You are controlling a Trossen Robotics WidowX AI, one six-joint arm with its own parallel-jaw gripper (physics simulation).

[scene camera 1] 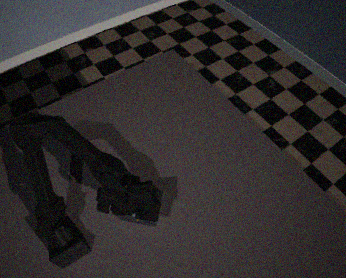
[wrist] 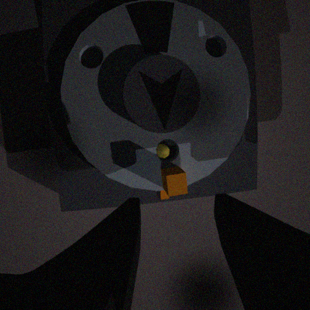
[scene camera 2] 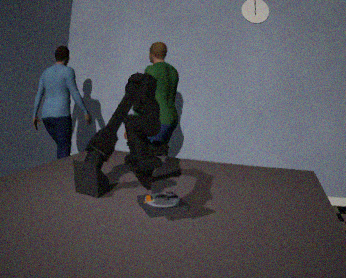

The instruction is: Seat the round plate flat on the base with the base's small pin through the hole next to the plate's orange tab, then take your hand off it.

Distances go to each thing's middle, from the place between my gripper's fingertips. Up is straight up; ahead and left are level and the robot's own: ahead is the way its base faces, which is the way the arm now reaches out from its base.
Labels:
Right now my hand is 3 cm short of the round grey plate [wrist: 92, 107], 4 cm to the right of it and 3 cm above it. From my hand the other things lie so: dark square base [wrist: 81, 186] (3 cm ahead, 4 cm to the left, 6 cm below).

